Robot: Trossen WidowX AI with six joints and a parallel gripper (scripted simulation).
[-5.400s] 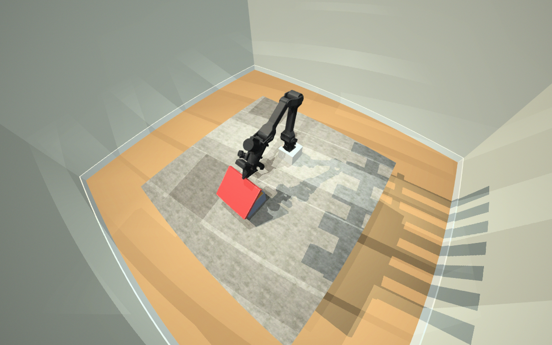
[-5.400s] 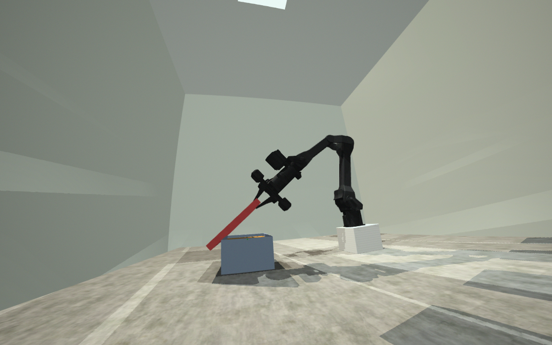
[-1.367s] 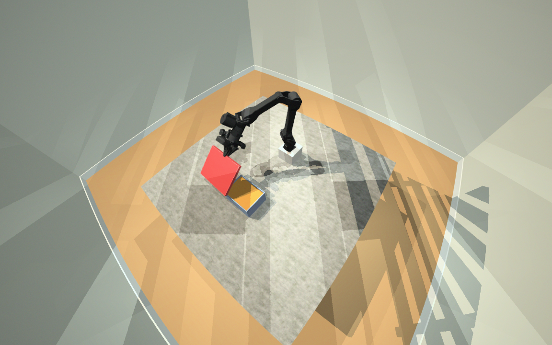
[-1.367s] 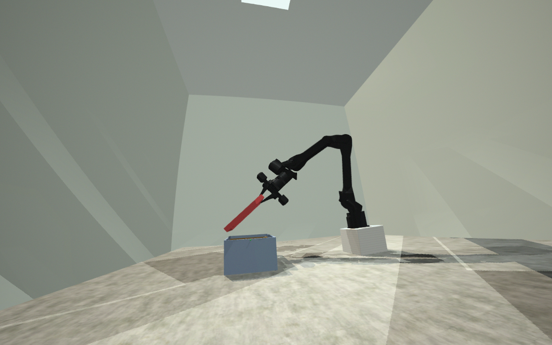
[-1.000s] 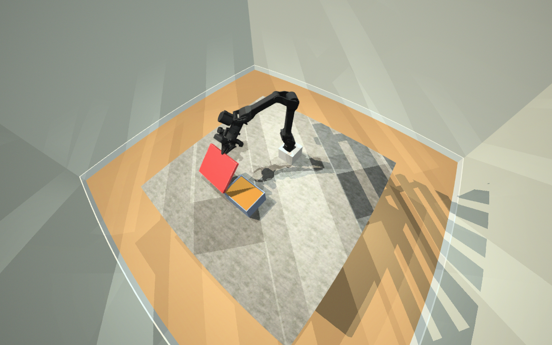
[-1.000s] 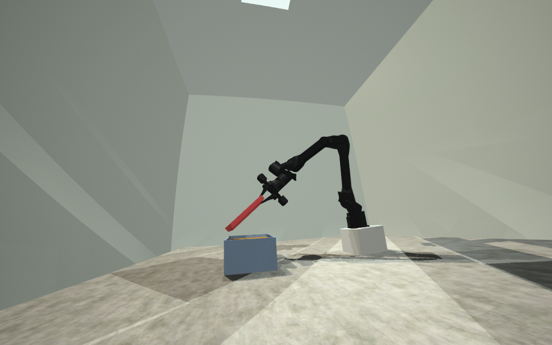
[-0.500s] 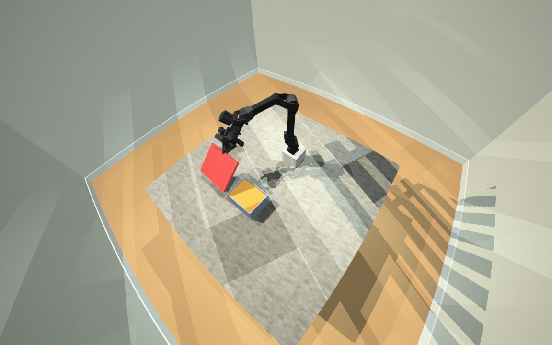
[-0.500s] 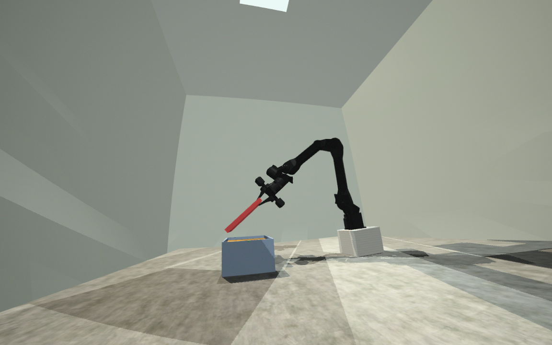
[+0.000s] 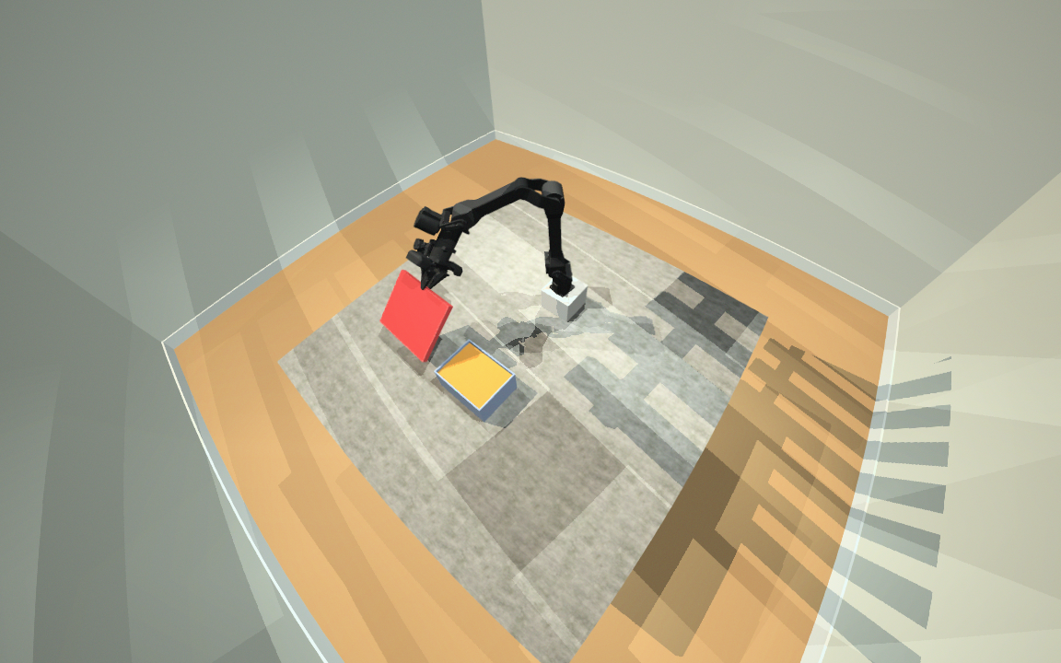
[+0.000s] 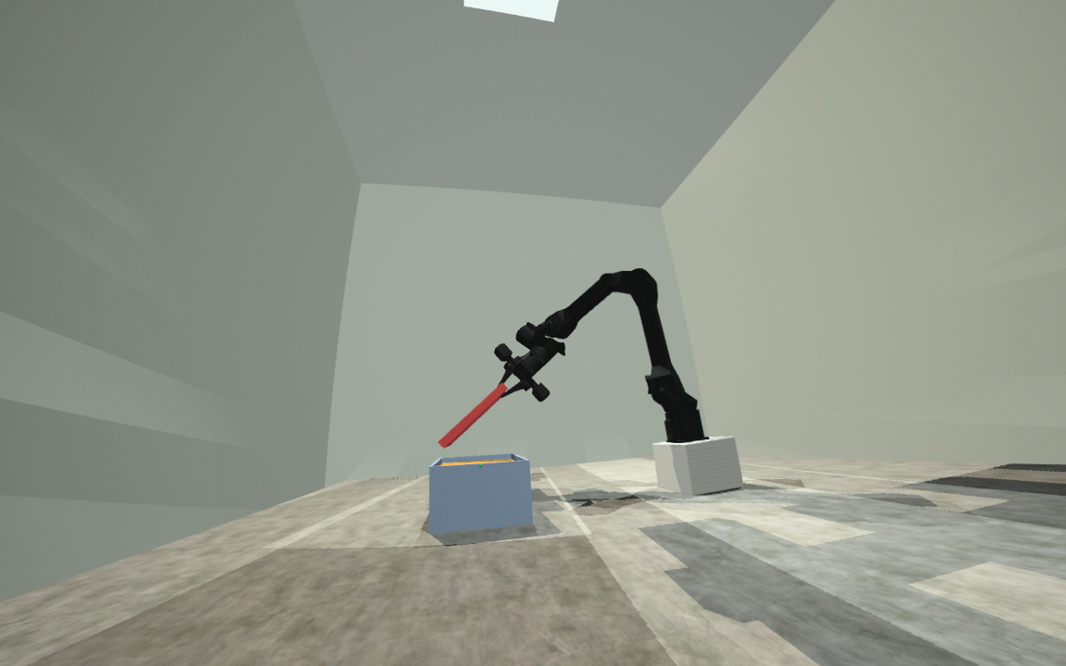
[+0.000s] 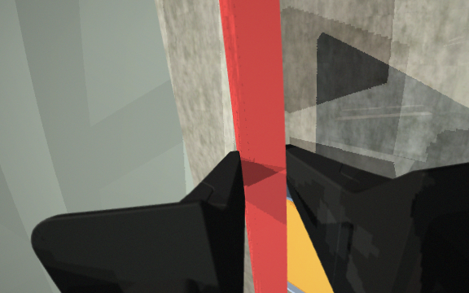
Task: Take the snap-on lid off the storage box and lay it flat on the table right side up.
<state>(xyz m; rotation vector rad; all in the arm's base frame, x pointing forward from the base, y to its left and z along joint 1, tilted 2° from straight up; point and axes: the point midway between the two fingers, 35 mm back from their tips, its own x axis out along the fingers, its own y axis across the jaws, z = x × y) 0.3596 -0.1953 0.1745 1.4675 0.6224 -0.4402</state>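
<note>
The red lid lies 7 cm ahead of my gripper tip, 1 cm to the left of it and 5 cm below it. From my gripper tip the other things lie so: blue-grey storage box: 3 cm ahead, 25 cm to the left, 19 cm below.
</note>
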